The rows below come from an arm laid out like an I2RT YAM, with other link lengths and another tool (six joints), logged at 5 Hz.
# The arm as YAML. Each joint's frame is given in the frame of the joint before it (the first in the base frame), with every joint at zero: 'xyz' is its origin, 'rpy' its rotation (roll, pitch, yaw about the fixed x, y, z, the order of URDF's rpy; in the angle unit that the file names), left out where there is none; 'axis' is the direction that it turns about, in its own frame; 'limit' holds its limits. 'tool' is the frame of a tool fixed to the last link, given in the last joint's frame.
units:
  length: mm
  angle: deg
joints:
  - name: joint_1
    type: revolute
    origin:
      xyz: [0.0, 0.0, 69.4]
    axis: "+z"
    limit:
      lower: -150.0
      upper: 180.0
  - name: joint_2
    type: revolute
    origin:
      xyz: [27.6, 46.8, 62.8]
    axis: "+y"
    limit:
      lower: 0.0
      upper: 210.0
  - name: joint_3
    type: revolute
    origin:
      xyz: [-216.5, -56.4, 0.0]
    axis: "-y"
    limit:
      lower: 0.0
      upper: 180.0
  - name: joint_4
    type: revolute
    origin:
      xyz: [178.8, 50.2, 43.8]
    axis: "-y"
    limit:
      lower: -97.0
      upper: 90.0
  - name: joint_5
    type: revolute
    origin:
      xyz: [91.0, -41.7, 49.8]
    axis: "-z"
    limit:
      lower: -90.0
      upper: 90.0
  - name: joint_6
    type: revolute
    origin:
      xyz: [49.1, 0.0, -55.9]
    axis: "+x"
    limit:
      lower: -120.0
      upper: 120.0
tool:
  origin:
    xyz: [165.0, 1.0, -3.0]
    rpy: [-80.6, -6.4, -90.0]
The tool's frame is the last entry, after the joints.
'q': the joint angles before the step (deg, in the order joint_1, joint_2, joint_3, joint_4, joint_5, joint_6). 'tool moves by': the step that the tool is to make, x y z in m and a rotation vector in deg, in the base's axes. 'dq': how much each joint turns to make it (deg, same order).
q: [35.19, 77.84, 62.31, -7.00, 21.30, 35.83]
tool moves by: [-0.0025, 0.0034, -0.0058, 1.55, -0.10, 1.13]
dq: [-0.25, -0.80, -3.24, 3.19, -1.74, 0.64]
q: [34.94, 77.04, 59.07, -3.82, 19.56, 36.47]
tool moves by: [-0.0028, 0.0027, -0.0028, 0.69, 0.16, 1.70]
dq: [-0.63, -0.83, -1.67, 1.18, -2.41, -0.26]
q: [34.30, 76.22, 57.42, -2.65, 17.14, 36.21]
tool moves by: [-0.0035, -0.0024, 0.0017, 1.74, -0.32, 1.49]
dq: [-1.63, -2.18, -2.45, 1.47, -3.37, 0.09]
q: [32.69, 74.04, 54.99, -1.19, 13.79, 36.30]
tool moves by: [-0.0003, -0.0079, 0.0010, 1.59, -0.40, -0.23]
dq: [-1.78, -1.71, -2.27, 1.62, -1.85, 0.56]
